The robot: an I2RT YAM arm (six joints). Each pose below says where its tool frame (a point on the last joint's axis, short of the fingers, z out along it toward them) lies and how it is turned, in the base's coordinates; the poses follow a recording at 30 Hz.
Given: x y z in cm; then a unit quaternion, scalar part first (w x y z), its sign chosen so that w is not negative.
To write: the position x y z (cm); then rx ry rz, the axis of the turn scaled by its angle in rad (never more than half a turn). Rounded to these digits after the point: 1 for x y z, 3 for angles.
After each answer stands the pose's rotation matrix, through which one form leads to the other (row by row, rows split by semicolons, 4 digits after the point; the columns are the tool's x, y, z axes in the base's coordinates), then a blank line. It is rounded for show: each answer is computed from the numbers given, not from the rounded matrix.
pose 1, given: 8.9 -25.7 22.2 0.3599 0.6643 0.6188 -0.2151
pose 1, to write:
8.9 -25.7 22.2 1.713 1.595 -0.555
0.1416 0.9770 0.1596; 0.6673 0.0249 -0.7444; -0.7312 0.2120 -0.6484

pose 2, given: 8.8 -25.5 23.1 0.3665 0.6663 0.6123 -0.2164
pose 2, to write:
8.8 -25.5 23.1 1.712 1.574 -0.556
0.1565 0.9746 0.1604; 0.6573 0.0184 -0.7534; -0.7372 0.2234 -0.6377

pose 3, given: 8.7 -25.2 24.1 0.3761 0.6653 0.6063 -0.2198
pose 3, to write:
8.7 -25.2 24.1 1.702 1.551 -0.562
0.1682 0.9721 0.1636; 0.6414 0.0181 -0.7670; -0.7485 0.2339 -0.6205

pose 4, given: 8.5 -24.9 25.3 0.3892 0.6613 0.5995 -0.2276
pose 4, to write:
8.5 -24.9 25.3 1.681 1.524 -0.579
0.1776 0.9701 0.1656; 0.6157 0.0218 -0.7877; -0.7677 0.2419 -0.5934

